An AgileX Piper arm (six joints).
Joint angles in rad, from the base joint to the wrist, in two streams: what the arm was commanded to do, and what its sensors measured. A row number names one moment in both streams.
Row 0, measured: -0.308 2.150 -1.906 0.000 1.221 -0.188
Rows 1 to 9, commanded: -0.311 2.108 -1.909 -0.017 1.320 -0.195; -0.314 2.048 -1.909 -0.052 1.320 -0.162; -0.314 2.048 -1.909 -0.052 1.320 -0.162; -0.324 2.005 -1.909 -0.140 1.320 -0.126; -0.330 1.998 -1.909 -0.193 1.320 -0.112; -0.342 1.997 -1.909 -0.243 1.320 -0.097; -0.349 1.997 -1.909 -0.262 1.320 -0.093; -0.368 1.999 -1.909 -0.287 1.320 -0.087; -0.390 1.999 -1.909 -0.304 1.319 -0.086
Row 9, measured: -0.361 2.003 -1.906 -0.262 1.223 -0.095
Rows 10 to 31, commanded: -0.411 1.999 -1.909 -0.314 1.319 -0.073; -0.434 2.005 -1.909 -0.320 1.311 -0.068; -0.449 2.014 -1.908 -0.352 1.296 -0.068; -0.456 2.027 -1.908 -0.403 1.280 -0.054; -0.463 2.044 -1.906 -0.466 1.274 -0.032; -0.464 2.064 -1.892 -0.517 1.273 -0.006; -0.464 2.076 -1.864 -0.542 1.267 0.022; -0.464 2.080 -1.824 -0.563 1.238 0.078; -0.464 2.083 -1.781 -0.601 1.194 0.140; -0.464 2.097 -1.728 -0.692 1.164 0.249; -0.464 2.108 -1.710 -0.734 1.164 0.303; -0.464 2.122 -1.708 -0.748 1.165 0.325; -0.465 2.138 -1.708 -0.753 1.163 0.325; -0.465 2.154 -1.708 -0.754 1.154 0.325; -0.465 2.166 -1.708 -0.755 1.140 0.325; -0.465 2.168 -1.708 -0.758 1.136 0.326; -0.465 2.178 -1.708 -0.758 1.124 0.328; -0.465 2.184 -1.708 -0.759 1.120 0.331; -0.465 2.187 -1.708 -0.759 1.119 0.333; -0.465 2.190 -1.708 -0.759 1.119 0.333; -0.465 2.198 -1.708 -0.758 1.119 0.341; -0.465 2.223 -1.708 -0.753 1.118 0.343
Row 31, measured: -0.459 2.205 -1.715 -0.742 1.118 0.337
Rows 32 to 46, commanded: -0.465 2.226 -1.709 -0.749 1.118 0.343; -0.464 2.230 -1.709 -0.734 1.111 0.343; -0.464 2.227 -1.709 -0.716 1.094 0.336; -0.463 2.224 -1.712 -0.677 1.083 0.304; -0.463 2.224 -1.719 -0.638 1.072 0.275; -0.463 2.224 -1.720 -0.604 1.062 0.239; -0.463 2.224 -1.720 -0.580 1.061 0.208; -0.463 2.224 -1.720 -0.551 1.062 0.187; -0.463 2.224 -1.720 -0.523 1.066 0.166; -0.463 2.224 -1.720 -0.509 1.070 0.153; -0.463 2.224 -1.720 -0.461 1.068 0.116; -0.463 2.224 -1.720 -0.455 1.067 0.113; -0.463 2.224 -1.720 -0.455 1.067 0.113; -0.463 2.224 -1.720 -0.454 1.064 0.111; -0.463 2.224 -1.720 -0.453 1.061 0.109
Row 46, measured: -0.459 2.227 -1.717 -0.454 1.065 0.121
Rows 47 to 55, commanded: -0.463 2.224 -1.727 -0.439 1.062 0.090; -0.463 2.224 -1.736 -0.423 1.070 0.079; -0.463 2.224 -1.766 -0.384 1.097 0.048; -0.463 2.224 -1.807 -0.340 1.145 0.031; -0.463 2.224 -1.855 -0.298 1.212 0.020; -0.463 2.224 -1.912 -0.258 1.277 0.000; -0.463 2.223 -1.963 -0.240 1.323 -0.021; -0.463 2.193 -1.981 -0.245 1.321 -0.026; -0.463 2.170 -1.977 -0.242 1.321 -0.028
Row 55, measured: -0.459 2.201 -1.972 -0.245 1.204 -0.015
